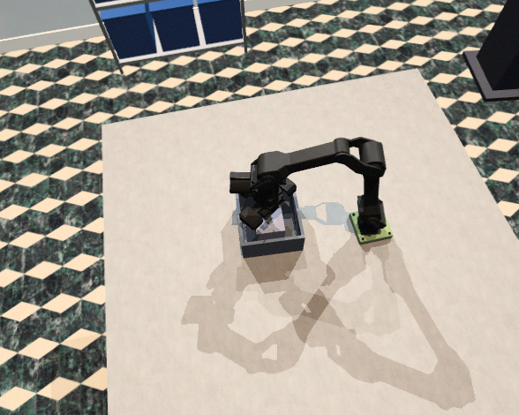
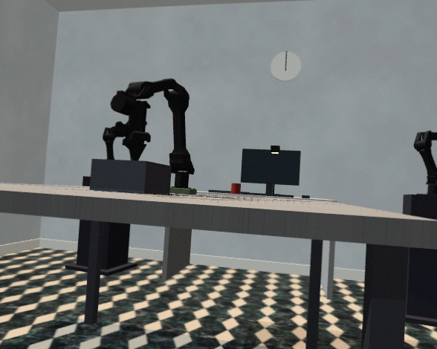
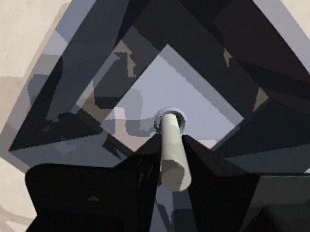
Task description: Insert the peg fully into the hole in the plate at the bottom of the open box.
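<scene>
The plate is 80 mm below my hand. Also, from my hand: box: 100 mm below; then pale grey peg: 40 mm below.
</scene>
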